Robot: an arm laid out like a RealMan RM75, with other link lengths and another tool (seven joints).
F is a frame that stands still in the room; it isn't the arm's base.
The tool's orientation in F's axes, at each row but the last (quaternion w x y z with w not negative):
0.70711, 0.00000, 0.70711, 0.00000
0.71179, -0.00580, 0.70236, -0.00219
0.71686, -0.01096, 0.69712, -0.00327
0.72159, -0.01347, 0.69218, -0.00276
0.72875, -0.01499, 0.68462, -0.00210
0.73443, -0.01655, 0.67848, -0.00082
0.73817, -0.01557, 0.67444, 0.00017
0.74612, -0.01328, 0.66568, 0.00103
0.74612, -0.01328, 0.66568, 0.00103
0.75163, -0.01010, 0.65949, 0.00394
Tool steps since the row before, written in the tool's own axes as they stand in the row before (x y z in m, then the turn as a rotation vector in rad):
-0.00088, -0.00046, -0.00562, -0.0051, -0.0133, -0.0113
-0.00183, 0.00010, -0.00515, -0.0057, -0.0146, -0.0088
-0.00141, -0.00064, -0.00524, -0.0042, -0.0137, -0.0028
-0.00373, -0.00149, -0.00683, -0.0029, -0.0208, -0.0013
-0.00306, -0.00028, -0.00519, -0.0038, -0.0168, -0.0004
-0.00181, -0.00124, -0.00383, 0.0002, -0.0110, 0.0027
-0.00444, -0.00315, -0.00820, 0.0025, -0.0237, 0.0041
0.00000, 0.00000, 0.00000, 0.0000, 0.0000, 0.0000
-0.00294, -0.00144, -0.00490, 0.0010, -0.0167, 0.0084
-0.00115, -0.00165, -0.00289, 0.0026, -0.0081, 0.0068
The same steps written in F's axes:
-0.00562, -0.00046, 0.00088, -0.0113, -0.0133, 0.0051
-0.00517, 0.00009, 0.00176, -0.0088, -0.0146, 0.0057
-0.00527, -0.00067, 0.00128, -0.0028, -0.0136, 0.0044
-0.00696, -0.00151, 0.00348, -0.0011, -0.0207, 0.0033
-0.00537, -0.00031, 0.00274, -0.0003, -0.0167, 0.0042
-0.00393, -0.00129, 0.00153, 0.0029, -0.0109, 0.0003
-0.00850, -0.00325, 0.00376, 0.0048, -0.0236, -0.0016
0.00000, 0.00000, 0.00000, 0.0000, 0.0000, 0.0000
-0.00517, -0.00150, 0.00239, 0.0088, -0.0165, 0.0003
-0.00298, -0.00170, 0.00078, 0.0072, -0.0080, -0.0016

